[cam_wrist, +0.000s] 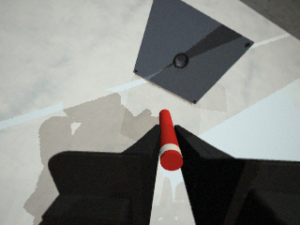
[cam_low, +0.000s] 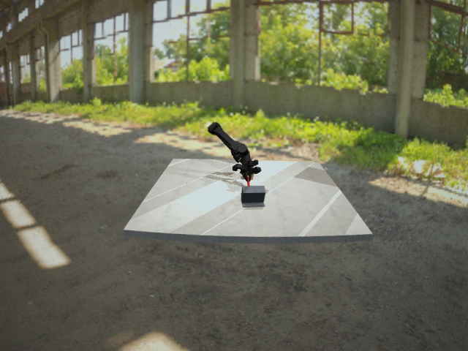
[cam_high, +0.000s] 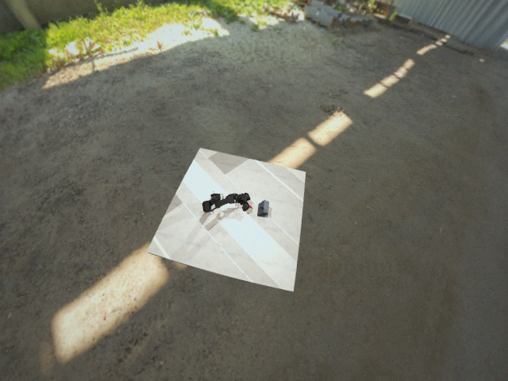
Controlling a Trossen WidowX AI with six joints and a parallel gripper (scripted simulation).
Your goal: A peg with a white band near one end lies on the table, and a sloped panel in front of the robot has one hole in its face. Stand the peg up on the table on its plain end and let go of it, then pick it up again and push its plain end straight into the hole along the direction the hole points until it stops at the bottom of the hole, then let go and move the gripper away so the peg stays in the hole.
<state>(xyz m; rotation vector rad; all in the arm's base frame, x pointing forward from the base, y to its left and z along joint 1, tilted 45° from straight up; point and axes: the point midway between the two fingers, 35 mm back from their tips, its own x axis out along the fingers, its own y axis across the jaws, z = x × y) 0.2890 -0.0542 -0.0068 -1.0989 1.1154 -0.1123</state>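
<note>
The sloped panel is 14 cm ahead of my gripper tip, 1 cm to the left of it and 4 cm below it. Round my gripper tip: red peg (1 cm behind, 1 cm above).
</note>
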